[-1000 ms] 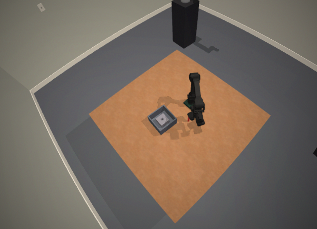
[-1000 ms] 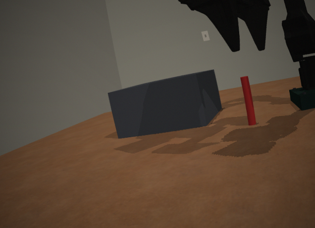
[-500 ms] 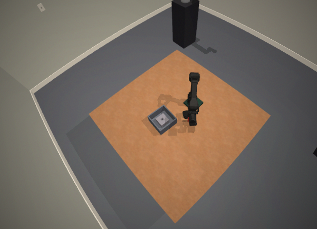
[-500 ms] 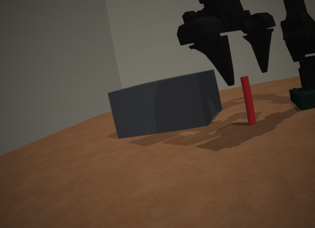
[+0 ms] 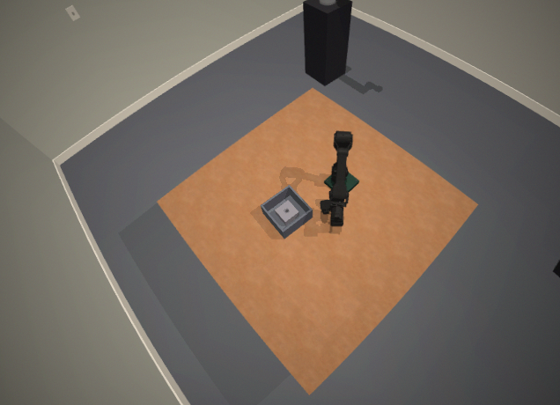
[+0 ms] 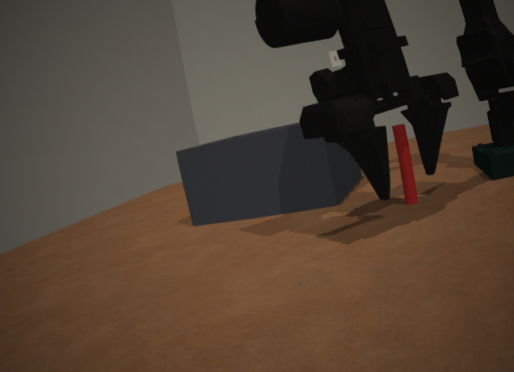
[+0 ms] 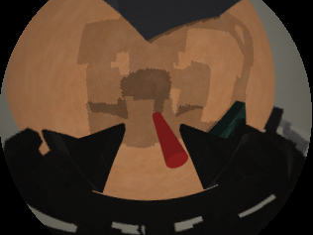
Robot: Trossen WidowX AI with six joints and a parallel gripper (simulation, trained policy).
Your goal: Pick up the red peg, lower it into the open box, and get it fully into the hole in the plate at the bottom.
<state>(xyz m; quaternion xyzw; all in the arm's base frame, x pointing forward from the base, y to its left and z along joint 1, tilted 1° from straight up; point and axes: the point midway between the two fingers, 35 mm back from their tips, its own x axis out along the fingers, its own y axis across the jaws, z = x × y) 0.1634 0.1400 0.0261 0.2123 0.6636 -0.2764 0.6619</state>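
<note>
Now: gripper tip 1 cm to the left of the red peg and 2 cm below it. Also, from my gripper tip: grey box: 19 cm ahead, 16 cm to the right, 1 cm above; pale plate: 19 cm ahead, 16 cm to the right, 3 cm above.
</note>
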